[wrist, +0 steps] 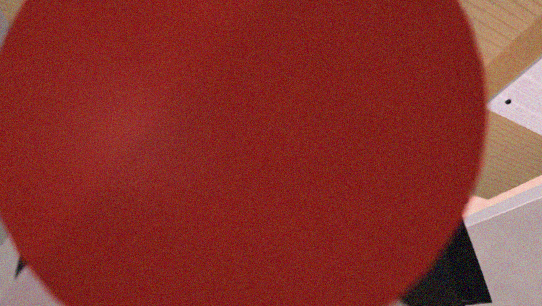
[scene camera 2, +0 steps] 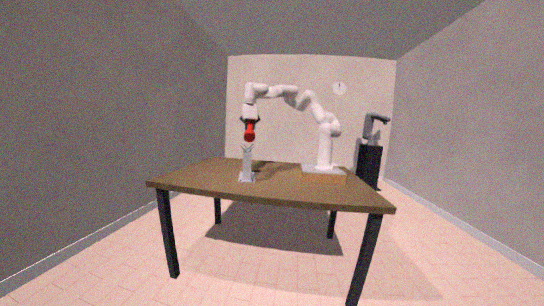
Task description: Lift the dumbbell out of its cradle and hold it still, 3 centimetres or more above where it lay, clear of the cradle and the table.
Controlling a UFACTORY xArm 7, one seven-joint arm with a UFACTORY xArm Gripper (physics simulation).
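The red dumbbell (scene camera 2: 249, 135) (wrist: 240, 150) hangs below my gripper (scene camera 2: 250, 125) in the scene view, with one round end toward the camera and lower than the rest. In the wrist view its round end fills most of the picture. My gripper is shut on the dumbbell; its fingertips are mostly hidden behind it. The grey cradle (scene camera 2: 247, 165) stands upright on the table (scene camera 2: 200, 181), with its V-shaped top a little below the dumbbell. A small gap shows between the two.
The arm's white base stands on a wooden block with a pale plate (scene camera 2: 324, 177) at the right of the table. A second, grey arm (scene camera 2: 369, 126) stands on a black pedestal (scene camera 2: 369, 165) behind the table at the right. A round clock (scene camera 2: 339, 88) hangs on the back wall.
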